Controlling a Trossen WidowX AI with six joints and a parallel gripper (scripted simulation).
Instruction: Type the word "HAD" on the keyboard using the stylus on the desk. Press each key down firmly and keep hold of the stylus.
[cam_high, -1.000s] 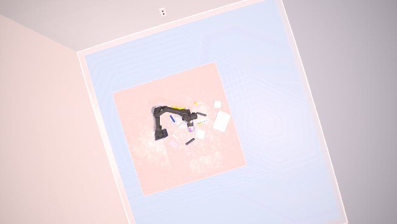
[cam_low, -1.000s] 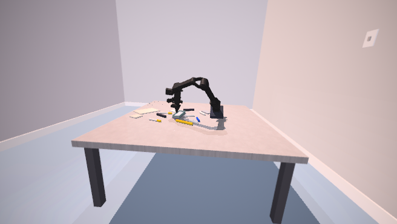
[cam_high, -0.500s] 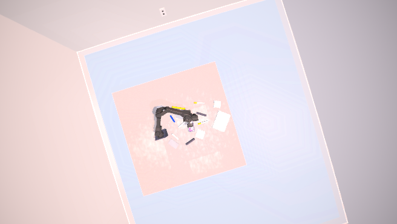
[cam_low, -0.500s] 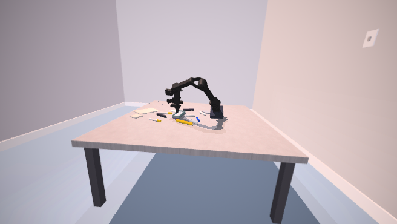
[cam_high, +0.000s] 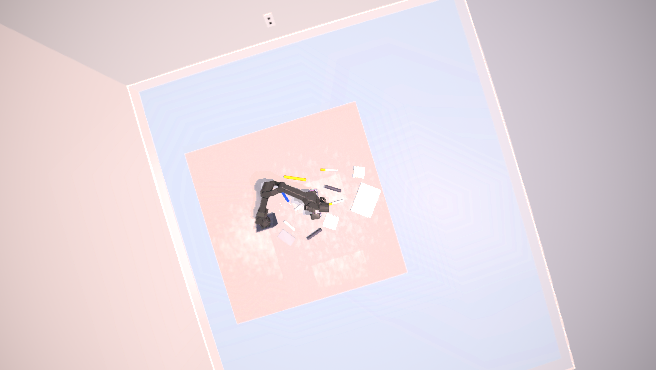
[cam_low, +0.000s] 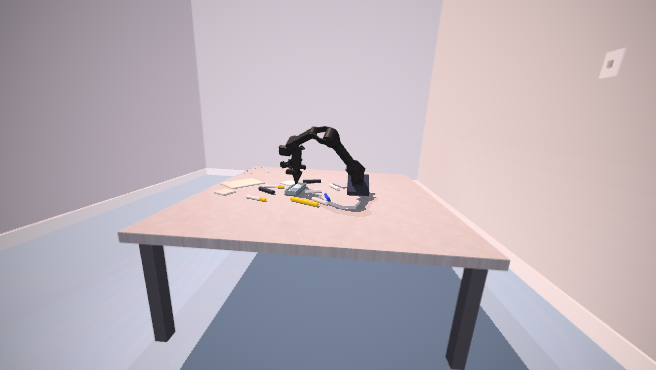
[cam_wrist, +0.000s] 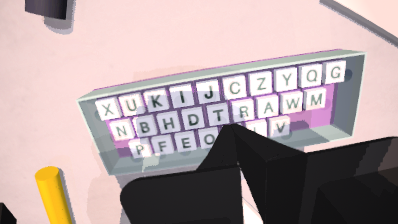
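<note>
The blue stylus is 18 cm behind my gripper tip, 9 cm to the left of it and 3 cm below it.
</note>
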